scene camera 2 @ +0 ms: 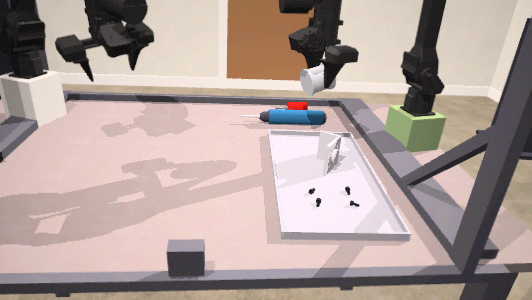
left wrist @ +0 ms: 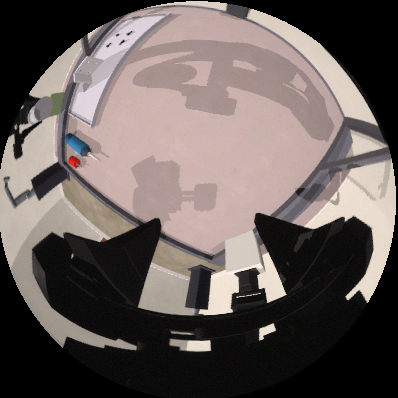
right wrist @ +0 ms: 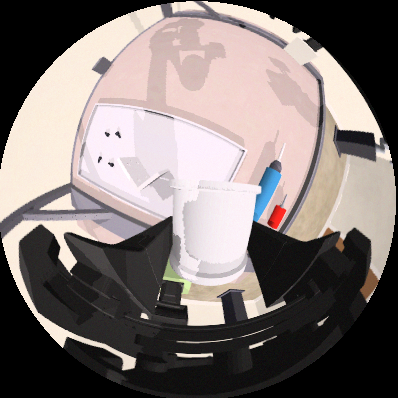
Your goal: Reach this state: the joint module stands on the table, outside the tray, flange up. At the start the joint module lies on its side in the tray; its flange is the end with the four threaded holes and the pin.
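Frame: origin at the left arm's base, x ahead, y left, z up, level; centimetres.
Where they show: left gripper, fingertip midpoint: [scene camera 2: 112, 75] [left wrist: 208, 220]; right gripper, fingertip midpoint: [scene camera 2: 319, 84] [right wrist: 208, 221]; left arm's base, link origin: [scene camera 2: 28, 74] [left wrist: 247, 272]; right arm's base, link origin: [scene camera 2: 417, 111] [right wrist: 171, 285].
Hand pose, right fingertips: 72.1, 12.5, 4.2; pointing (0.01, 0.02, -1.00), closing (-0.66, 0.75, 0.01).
Each offset is from my right fingertips to the top centre of the thing, as dx, dy, dz. "pt": to the spot under its first point. Level surfaces: height alone.
The joint module @[-0.3, -0.2, +5.1] [scene camera 2: 311, 82] [left wrist: 44, 107] [right wrist: 215, 230] is a white cylinder with a thin rim at one end. My right gripper [scene camera 2: 320, 77] [right wrist: 208, 221] is shut on its sides and holds it in the air, above and behind the tray @[+5.3, -14.5, -14.4] [scene camera 2: 345, 235] [left wrist: 93, 109] [right wrist: 200, 150]. The module's axis is tilted close to level; a round end face points left in the scene view. No threaded holes or pin can be made out, so I cannot tell which end is the flange. My left gripper [scene camera 2: 112, 74] [left wrist: 208, 220] is open and empty, high above the table @[dz -16.0] [scene camera 2: 235, 225] at the back left.
A white angled bracket @[+4.4, -10.8, -8.6] [scene camera 2: 327, 145] [left wrist: 89, 69] [right wrist: 135, 172] and several black screws are in the tray. A blue electric screwdriver @[pt -6.2, +10.5, -13.3] [scene camera 2: 297, 117] [left wrist: 77, 144] [right wrist: 267, 185] and a red tool @[-10.2, +19.9, -12.6] [scene camera 2: 297, 106] [left wrist: 74, 161] [right wrist: 277, 216] lie behind it. A grey block @[-9.2, -50.4, -10.3] [scene camera 2: 186, 258] is at the front edge.
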